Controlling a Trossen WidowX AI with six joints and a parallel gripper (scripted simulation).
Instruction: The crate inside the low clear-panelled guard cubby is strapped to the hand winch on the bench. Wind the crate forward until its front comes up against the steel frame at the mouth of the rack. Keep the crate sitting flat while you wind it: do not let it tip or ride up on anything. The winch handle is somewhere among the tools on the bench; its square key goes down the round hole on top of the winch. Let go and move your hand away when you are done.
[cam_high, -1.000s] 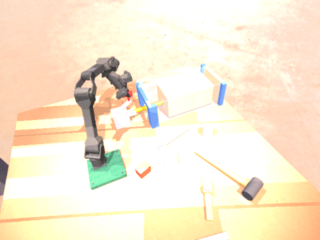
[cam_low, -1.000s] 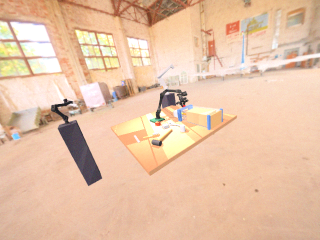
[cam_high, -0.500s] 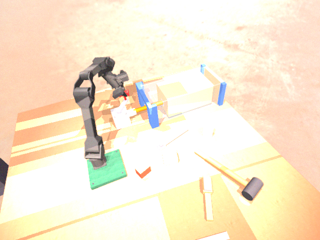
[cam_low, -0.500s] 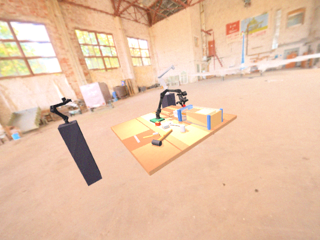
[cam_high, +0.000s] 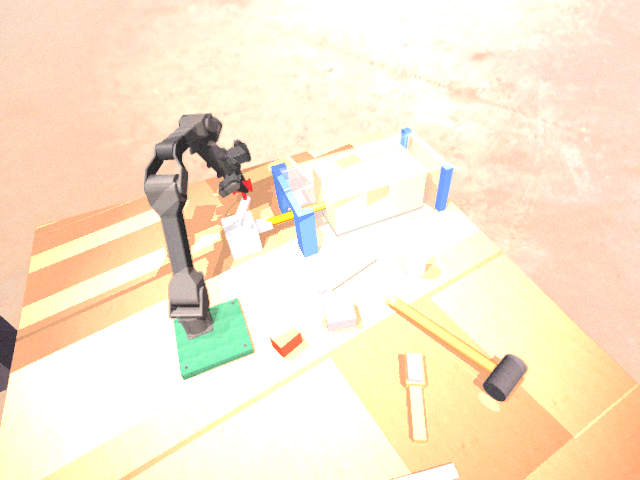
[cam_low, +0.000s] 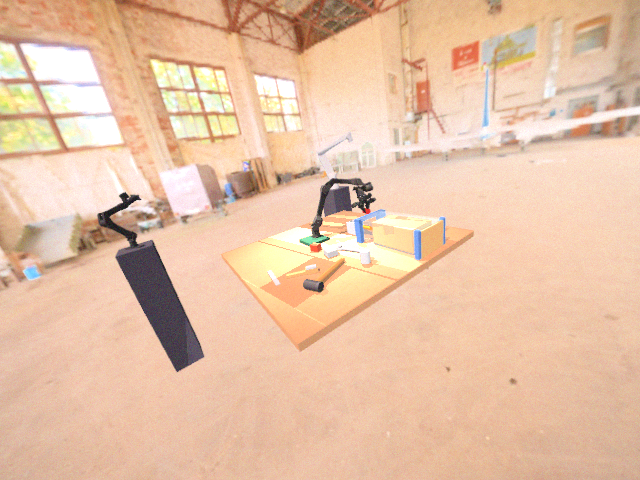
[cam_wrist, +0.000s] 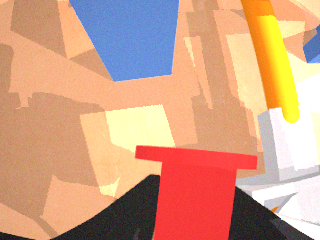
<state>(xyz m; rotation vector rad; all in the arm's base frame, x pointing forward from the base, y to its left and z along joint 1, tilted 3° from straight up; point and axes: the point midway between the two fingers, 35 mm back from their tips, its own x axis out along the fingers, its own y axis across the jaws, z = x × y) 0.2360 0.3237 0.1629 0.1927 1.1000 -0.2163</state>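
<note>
Right now the white crank handle is 3 cm behind my gripper tip, 3 cm to the right of it and 3 cm below it. Round my gripper tip: blue steel frame (10 cm ahead, 9 cm to the right, 3 cm below); hand winch (8 cm behind, 9 cm to the right, 10 cm below); red grip (1 cm behind).
</note>
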